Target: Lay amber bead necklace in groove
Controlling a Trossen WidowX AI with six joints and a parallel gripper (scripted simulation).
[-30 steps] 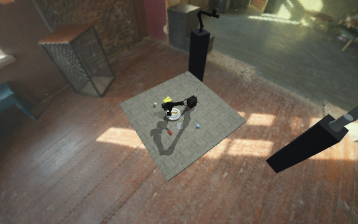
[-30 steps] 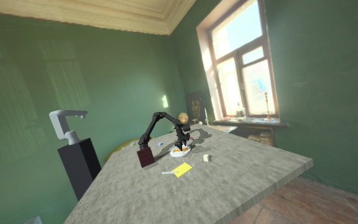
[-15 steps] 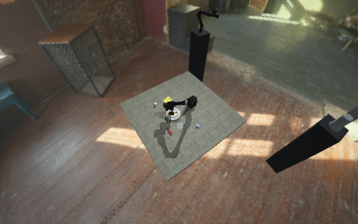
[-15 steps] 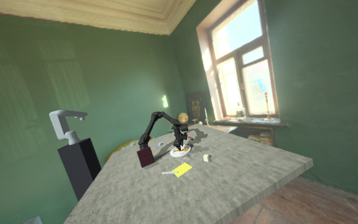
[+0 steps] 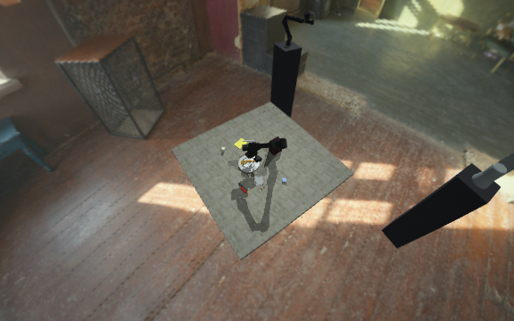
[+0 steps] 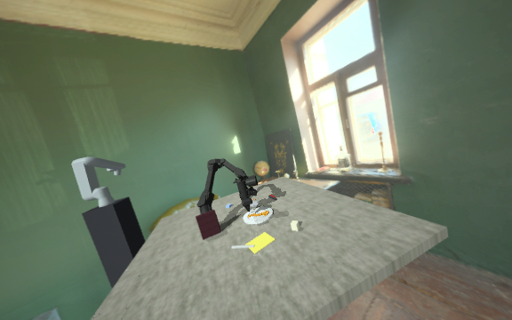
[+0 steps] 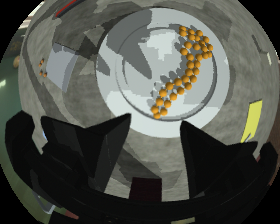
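Now: the board 5 cm below my gripper tip, 5 cm ahead of it and 1 cm to the right of it. The rest, counted from my gripper tip: grey square: 19 cm to the left, 6 cm ahead, 5 cm below; then white stick: 27 cm to the right, 8 cm behind, 5 cm below; then yellow card: 28 cm to the right, 5 cm below.
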